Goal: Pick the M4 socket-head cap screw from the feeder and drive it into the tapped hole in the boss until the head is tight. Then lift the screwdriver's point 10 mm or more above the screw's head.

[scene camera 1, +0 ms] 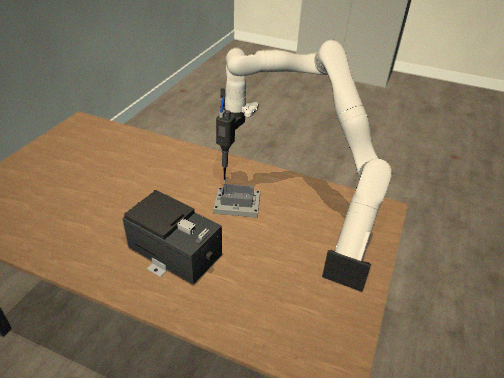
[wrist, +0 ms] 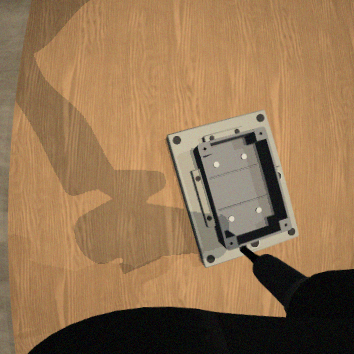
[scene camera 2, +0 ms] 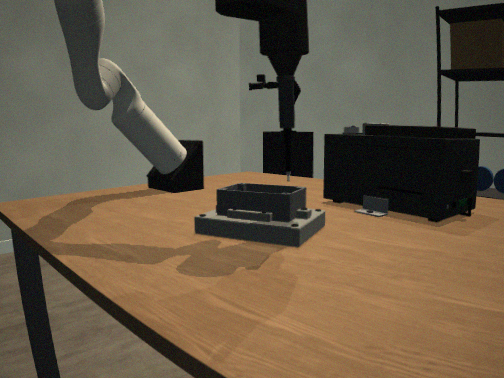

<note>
In view: a grey base plate (wrist: 182, 155) and a black feeder (scene camera 1: 190, 269).
</note>
